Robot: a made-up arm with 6 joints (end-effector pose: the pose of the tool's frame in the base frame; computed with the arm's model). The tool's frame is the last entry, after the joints. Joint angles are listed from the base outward.
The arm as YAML. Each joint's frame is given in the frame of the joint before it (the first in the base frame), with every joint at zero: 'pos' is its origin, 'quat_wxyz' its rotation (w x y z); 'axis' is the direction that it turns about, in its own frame. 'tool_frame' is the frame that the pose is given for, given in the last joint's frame.
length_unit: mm
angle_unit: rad
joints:
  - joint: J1
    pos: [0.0, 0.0, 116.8]
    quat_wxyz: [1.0, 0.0, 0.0, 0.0]
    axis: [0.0, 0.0, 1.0]
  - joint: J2
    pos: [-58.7, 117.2, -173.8]
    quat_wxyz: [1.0, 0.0, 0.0, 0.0]
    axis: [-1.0, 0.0, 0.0]
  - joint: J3
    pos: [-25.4, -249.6, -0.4]
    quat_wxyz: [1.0, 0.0, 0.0, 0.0]
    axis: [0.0, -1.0, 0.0]
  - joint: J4
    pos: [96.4, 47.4, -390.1]
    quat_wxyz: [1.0, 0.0, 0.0, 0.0]
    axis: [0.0, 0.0, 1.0]
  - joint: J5
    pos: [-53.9, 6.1, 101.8]
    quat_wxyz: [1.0, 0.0, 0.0, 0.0]
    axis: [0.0, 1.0, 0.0]
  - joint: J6
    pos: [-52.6, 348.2, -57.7]
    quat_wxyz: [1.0, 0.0, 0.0, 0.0]
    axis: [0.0, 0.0, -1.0]
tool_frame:
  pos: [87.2, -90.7, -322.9]
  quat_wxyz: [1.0, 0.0, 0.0, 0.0]
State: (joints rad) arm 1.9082 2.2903 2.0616 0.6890 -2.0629 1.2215
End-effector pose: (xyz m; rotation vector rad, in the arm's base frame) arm -0.1823 -0.0625 -0.3831 -0.0917 -0.9893 -1.9114
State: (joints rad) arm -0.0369 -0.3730 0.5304 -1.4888 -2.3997 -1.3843
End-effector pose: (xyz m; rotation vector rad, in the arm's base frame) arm 0.3491 -0.3111 0.0947 -1.9976 -0.3633 -0.7461
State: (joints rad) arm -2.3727 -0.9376 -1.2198 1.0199 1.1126 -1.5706
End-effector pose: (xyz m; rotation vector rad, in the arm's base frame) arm 0.3138 0.6957 -0.1282 0.9026 -0.8353 1.4454
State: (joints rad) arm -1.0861 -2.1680 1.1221 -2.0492 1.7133 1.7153
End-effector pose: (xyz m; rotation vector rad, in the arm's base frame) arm -0.1352 -0.3203 -0.2818 -2.2893 -1.3534 -1.6144
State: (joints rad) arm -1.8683 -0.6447 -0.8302 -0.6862 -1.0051 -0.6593
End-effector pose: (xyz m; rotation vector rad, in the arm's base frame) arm 0.4172 -0.0921 -0.6940 0.0014 -0.1028 -1.6517
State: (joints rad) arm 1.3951 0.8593 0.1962 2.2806 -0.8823 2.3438
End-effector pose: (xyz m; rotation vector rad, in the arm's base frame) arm 0.5919 -0.3128 -0.2618 -0.4128 0.1619 1.2117
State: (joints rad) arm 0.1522 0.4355 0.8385 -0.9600 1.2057 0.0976
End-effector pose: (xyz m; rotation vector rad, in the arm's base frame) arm 0.2567 0.3039 -0.3924 0.3701 0.2644 -0.4984
